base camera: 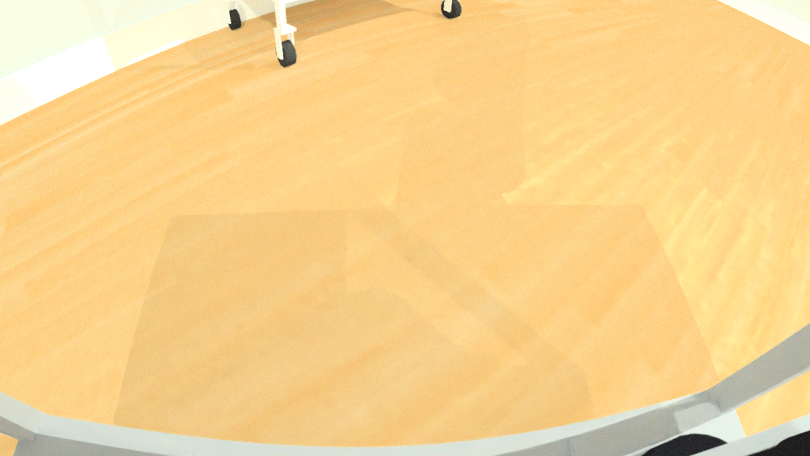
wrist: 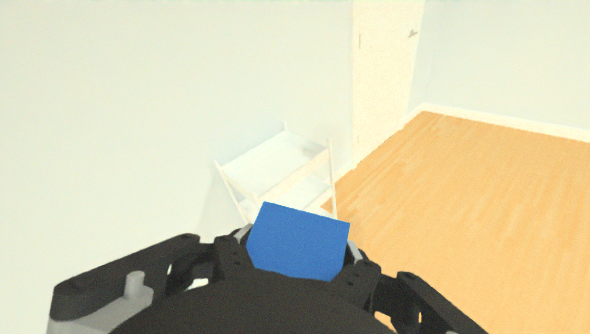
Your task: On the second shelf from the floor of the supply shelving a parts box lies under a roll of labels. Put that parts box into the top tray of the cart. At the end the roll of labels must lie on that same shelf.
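Places are measured from the arm's base along level axes (x ahead, y left, z up), in millimetres.
Pixels of known places: gripper, fingertip midpoint: [wrist: 297, 244].
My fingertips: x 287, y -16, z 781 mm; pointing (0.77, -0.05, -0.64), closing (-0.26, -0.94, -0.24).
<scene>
Ahead of a thing's pixels: the offset from my fingertips to its top centre. "spot": to the spot under its first point. Level surfaces: height alone.
My gripper [wrist: 297, 244] is shut on a blue parts box @[dx -30, dy +10, dz +37 mm] [wrist: 298, 240], whose flat blue face shows between the two fingers in the wrist view. The white cart stands beyond the box in the wrist view, and its top tray @[dz -516 mm] [wrist: 270, 162] shows no object in it. The box's upper edge overlaps the view of the cart's lower part. In the base view the cart's wheeled leg @[spot: dx +497, dy +171, dz -1072 mm] [base camera: 281, 19] shows at the top. The supply shelving and the roll of labels do not show in either view.
The cart stands close to a pale wall [wrist: 125, 100]. A cream door [wrist: 382, 75] with a handle is behind it to the right. Black casters [base camera: 286, 53] [base camera: 451, 8] rest on the wooden floor. A grey frame edge of my base [base camera: 340, 450] crosses the bottom of the base view.
</scene>
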